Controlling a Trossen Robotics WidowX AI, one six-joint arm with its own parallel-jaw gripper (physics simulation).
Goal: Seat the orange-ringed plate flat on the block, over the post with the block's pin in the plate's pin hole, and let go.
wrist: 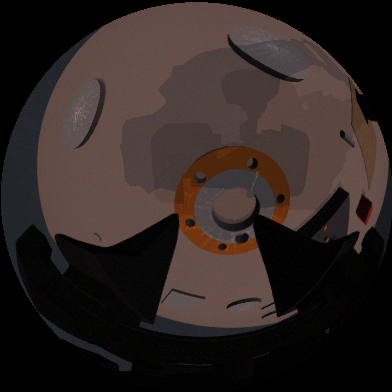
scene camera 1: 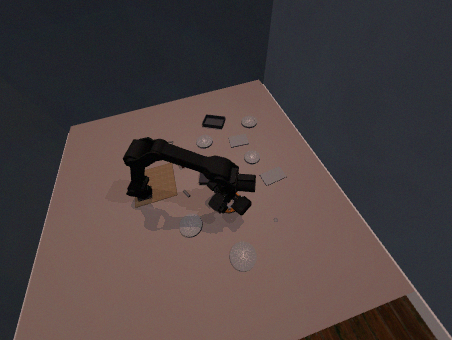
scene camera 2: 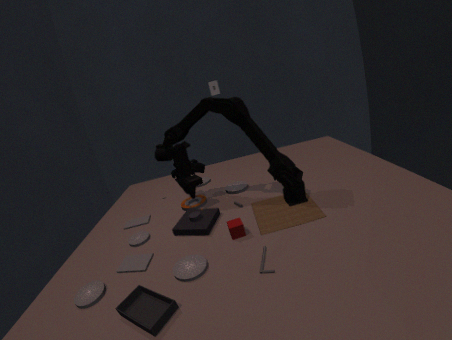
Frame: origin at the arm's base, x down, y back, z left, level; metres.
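Seen in the pictures: gripper, fingertip midpoint: (wrist: 217,220) (scene camera 1: 230,201) (scene camera 2: 190,196); arm's base, link origin: (scene camera 1: 144,193) (scene camera 2: 296,199).
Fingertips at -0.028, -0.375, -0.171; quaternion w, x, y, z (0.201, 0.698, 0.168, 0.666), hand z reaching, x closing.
Note:
Pixels of each thing's top centre, then the offset from my fingertips to it, as dx, dy, dz. "*": a spot on its surface instead.
- orange-ringed plate, top centre: (wrist: 236,211) (scene camera 2: 193,201) (scene camera 1: 228,200) +0.018, +0.007, +0.016
- dark square block, top centre: (wrist: 329,255) (scene camera 2: 194,214) (scene camera 1: 212,169) -0.009, +0.037, +0.179
- round post, surface spot: (scene camera 2: 194,215) * -0.009, +0.038, +0.185
- red cube, top centre: (scene camera 2: 234,222) -0.009, +0.166, +0.281
- small peg, top centre: (wrist: 350,139) (scene camera 2: 238,203) (scene camera 1: 186,193) +0.020, +0.181, +0.110
- black tray, top centre: (scene camera 2: 143,304) (scene camera 1: 213,120) +0.006, -0.050, +0.518
The orange-ringed plate (scene camera 1: 230,211) (scene camera 2: 186,205) (wrist: 225,159) lies flat on the table beside the block, with a grey inner part, a large centre hole and several small holes. The dark square block (scene camera 1: 204,178) (scene camera 2: 200,226) (wrist: 334,218) has a round post (scene camera 2: 194,215) standing on top. Small yellow spots show on the block in the wrist view; I cannot tell which is the pin. My gripper (scene camera 1: 230,204) (scene camera 2: 193,195) (wrist: 217,220) is open and empty, pointing down over the plate. Its fingertips overlap the near part of the ring in the wrist view; their exact height is unclear.
A red cube (scene camera 2: 236,229) (wrist: 364,209) sits beside the block. A wooden board (scene camera 1: 162,185) (scene camera 2: 285,217) lies by the arm's base. Pale discs (scene camera 1: 191,226) (scene camera 2: 190,267), thin tiles (scene camera 1: 273,176) (scene camera 2: 135,262), a small peg (scene camera 1: 186,193) (scene camera 2: 238,204) and a black tray (scene camera 2: 135,321) lie around.

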